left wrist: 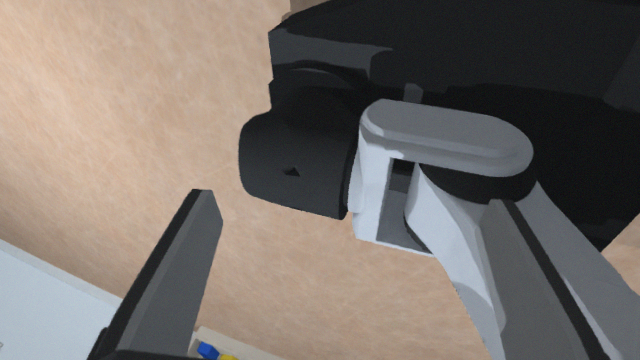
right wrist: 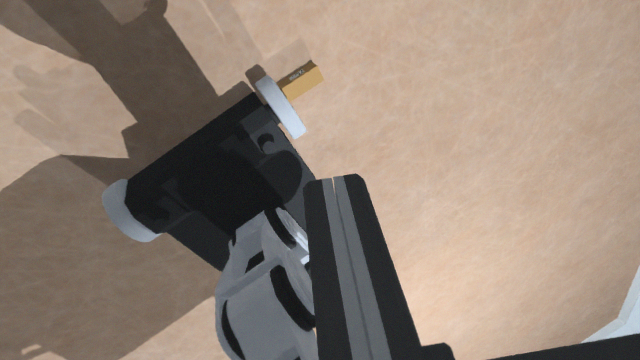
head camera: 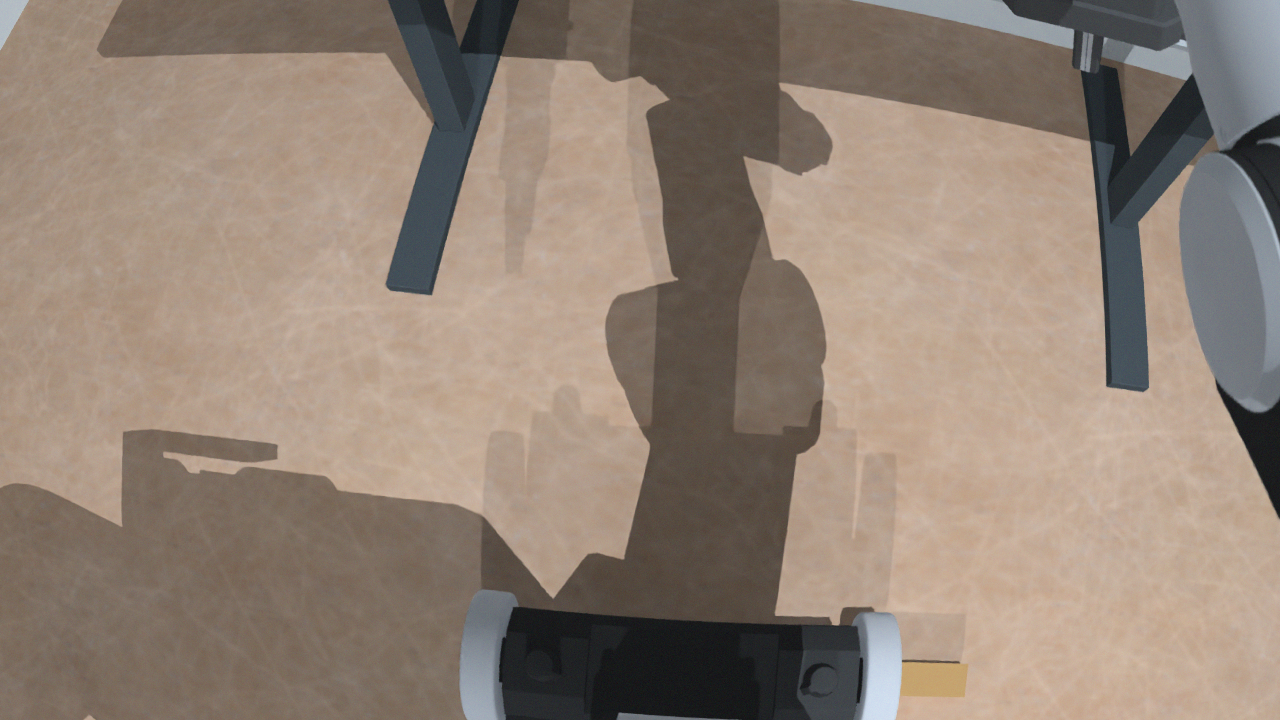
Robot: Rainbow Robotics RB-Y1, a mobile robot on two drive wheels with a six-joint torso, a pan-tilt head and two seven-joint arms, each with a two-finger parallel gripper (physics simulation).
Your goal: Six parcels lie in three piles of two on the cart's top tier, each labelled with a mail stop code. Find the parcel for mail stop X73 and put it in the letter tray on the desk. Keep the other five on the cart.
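Where they show: left gripper, fingertip midpoint: (left wrist: 348, 211); right gripper, fingertip midpoint: (right wrist: 334, 198) (head camera: 1086, 60); robot's base at its link origin: (right wrist: 205, 144) (head camera: 681, 675).
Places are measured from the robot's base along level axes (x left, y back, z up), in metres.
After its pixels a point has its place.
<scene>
A small ochre box (head camera: 933, 679) @(x -0.374, y 0.000, z 0.053 m) (right wrist: 304, 83) @(x -0.367, y 0.000, z 0.053 m) lies on the floor beside a base wheel, partly hidden by it. One side has pale lettering too small to read. I cannot tell whether it is one of the parcels. The cart's parcel piles and the letter tray cannot be made out in these views. My right gripper (head camera: 1085, 68) @(x -0.241, y -0.377, z 0.962 m) (right wrist: 334, 198) @(x -0.241, y -0.377, z 0.962 m) is shut with nothing between its fingers; in the head view it hangs at the top right. My left gripper (left wrist: 348, 211) @(x 0.218, y 0.330, z 0.549 m) is open and empty, with the floor and my own body showing beyond its fingers.
Dark legs (head camera: 429, 214) (head camera: 1126, 304) stand on the tan floor (head camera: 313, 358) @(x 0.652, y -0.457, z 0.001 m) in the head view. My base (head camera: 684, 667) @(x -0.002, y -0.012, z 0.191 m) is at its bottom. A pale surface (left wrist: 45, 295) @(x -2.368, y 3.266, z 0.268 m) is at the lower left of the left wrist view, near a wooden container's rim (left wrist: 235, 341) @(x -2.254, y 1.268, z 0.014 m) with blue and yellow pieces.
</scene>
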